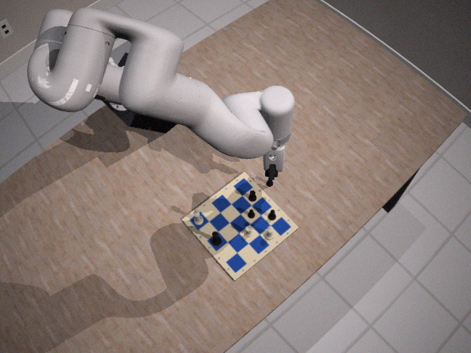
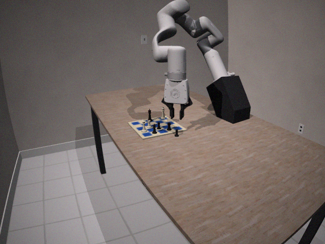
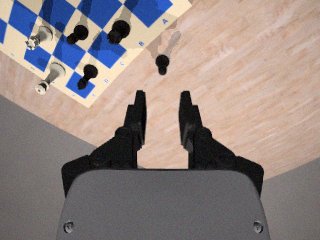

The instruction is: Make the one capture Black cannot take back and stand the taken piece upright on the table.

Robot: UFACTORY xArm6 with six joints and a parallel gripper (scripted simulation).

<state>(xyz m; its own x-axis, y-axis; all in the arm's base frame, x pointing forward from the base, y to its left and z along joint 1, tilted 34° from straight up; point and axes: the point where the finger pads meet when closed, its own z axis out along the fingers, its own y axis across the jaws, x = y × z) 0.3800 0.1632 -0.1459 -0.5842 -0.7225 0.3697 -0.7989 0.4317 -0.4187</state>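
My gripper is now 130 mm to the left of the blue-and-cream chessboard, 100 mm above it and 60 mm short of it. The rest, counted from my hand: tall white piece 220 mm to the right, 70 mm below, 10 mm behind; then tall black piece 210 mm to the right, 70 mm below, 60 mm ahead.
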